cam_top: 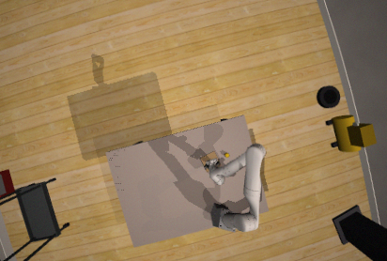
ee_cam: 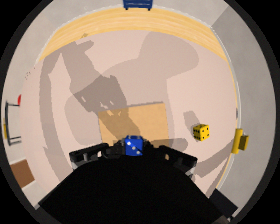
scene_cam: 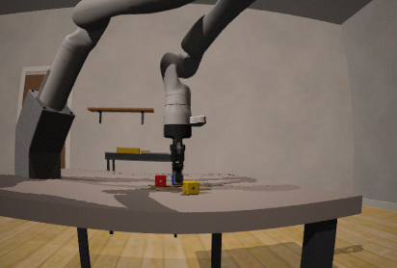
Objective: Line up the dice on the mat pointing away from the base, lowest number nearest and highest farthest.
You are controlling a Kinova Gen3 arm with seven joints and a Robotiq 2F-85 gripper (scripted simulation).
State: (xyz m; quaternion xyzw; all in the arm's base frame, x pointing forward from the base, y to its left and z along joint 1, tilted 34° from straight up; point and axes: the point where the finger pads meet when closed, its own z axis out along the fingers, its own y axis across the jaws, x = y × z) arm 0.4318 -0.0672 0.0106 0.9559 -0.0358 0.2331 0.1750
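Now: hand 1 cm above the blue die. From my hand the other things lie so: yellow die (16 cm to the right, 2 cm below, 1 cm behind); red die (5 cm behind, 1 cm to the left, 1 cm below); tan mat (3 cm below).
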